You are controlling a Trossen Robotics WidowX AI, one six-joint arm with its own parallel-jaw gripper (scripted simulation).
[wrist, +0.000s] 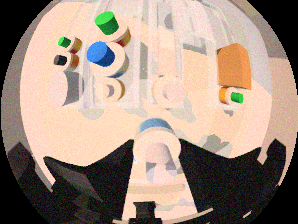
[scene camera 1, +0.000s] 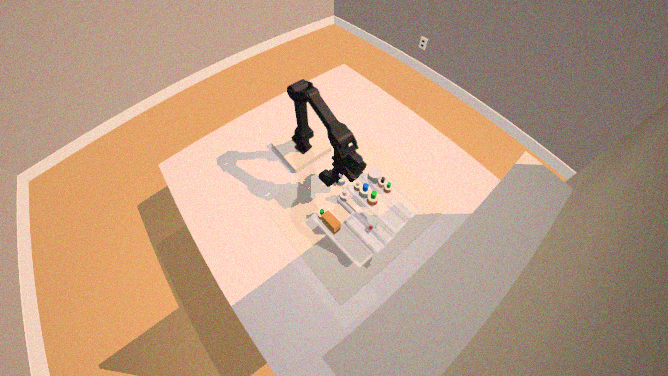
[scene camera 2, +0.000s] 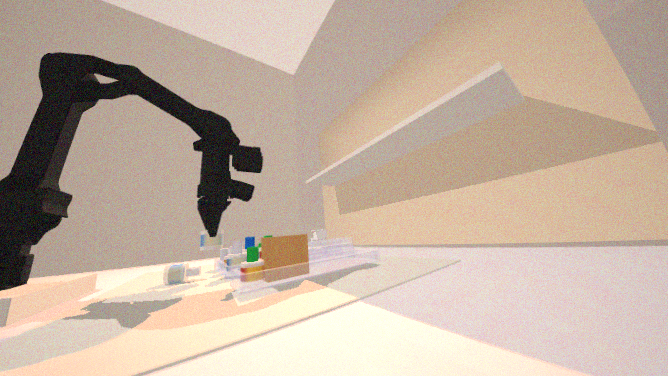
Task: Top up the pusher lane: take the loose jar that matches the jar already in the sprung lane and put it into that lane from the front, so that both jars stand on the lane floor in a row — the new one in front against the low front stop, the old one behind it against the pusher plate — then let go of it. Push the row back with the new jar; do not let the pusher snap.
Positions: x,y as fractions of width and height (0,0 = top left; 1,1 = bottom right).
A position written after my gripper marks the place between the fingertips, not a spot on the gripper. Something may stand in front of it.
In view: my gripper (scene camera 2: 0.32,0.63) and a shelf (scene camera 1: 0.65,0.84).
My gripper is seen too in the wrist view (wrist: 0.52,0.64). The shelf also shows in scene camera 2 (scene camera 2: 0.74,0.24).
